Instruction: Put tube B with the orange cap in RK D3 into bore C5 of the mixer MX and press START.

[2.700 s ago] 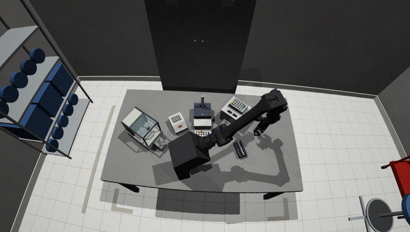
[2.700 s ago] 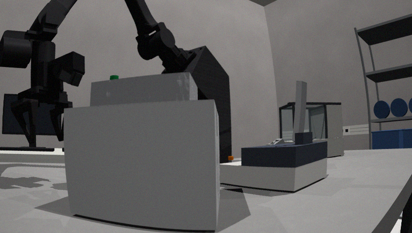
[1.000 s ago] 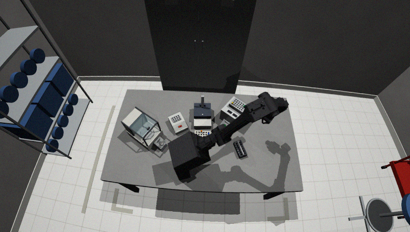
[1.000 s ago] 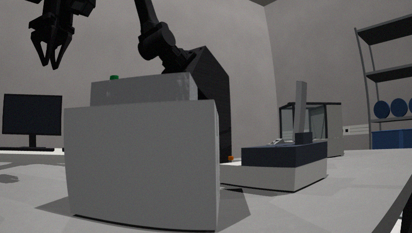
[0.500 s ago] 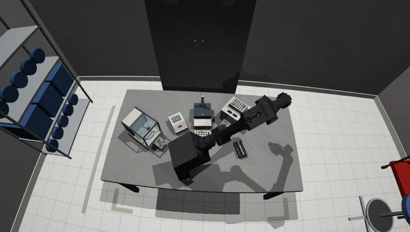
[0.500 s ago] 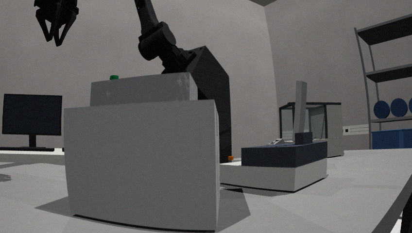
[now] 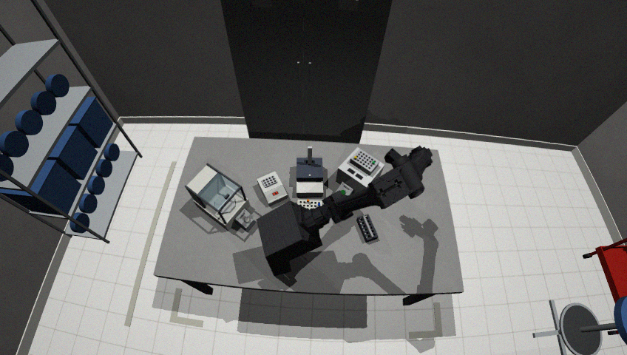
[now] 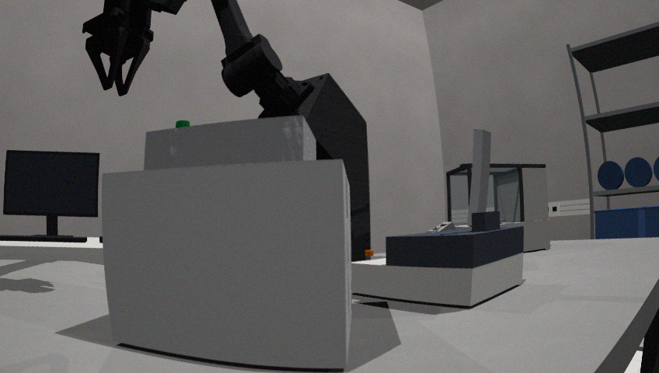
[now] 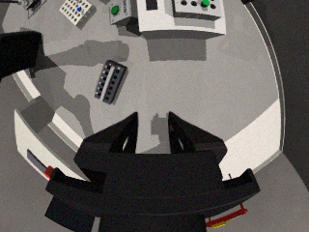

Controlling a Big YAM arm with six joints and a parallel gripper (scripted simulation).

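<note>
Now: the tube rack RK 39 cm to the left of my hand, 26 cm below it and 2 cm ahead of it. The rest, counted from my hand: yellow-capped tube 22 cm ahead, 14 cm to the left, 12 cm below; then perforated shaking block 21 cm ahead, 12 cm below, 9 cm to the left; then green-capped tube 18 cm ahead, 12 cm below, 5 cm to the left.
</note>
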